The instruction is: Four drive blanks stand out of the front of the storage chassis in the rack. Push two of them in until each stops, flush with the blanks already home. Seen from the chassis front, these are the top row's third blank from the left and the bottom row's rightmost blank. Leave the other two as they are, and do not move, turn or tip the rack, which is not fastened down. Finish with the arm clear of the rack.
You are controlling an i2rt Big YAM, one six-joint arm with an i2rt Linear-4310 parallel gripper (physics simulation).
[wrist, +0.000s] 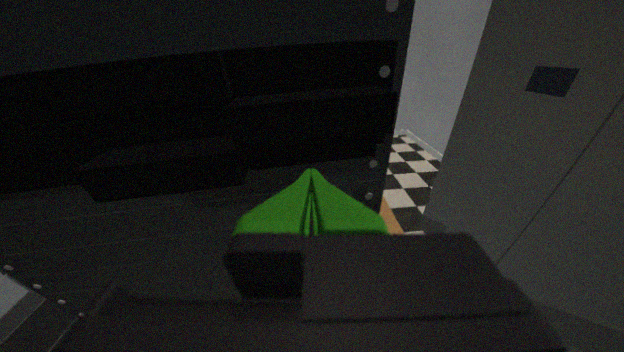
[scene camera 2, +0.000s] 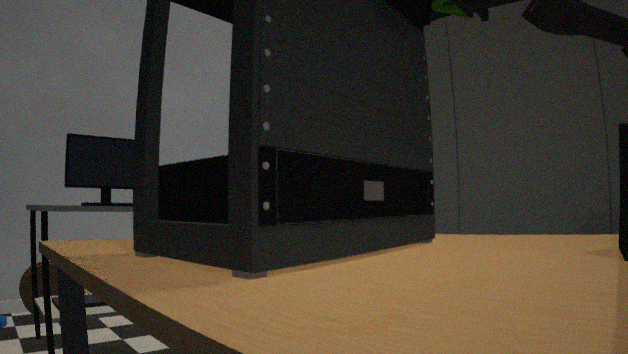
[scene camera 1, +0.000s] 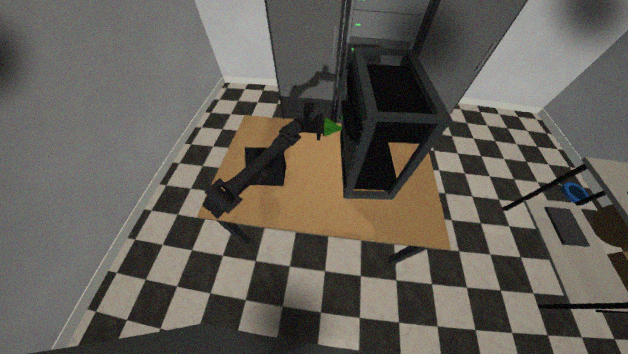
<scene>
dark rack: wrist 140, 140; scene camera 2 330, 155; scene camera 1 384, 103
</scene>
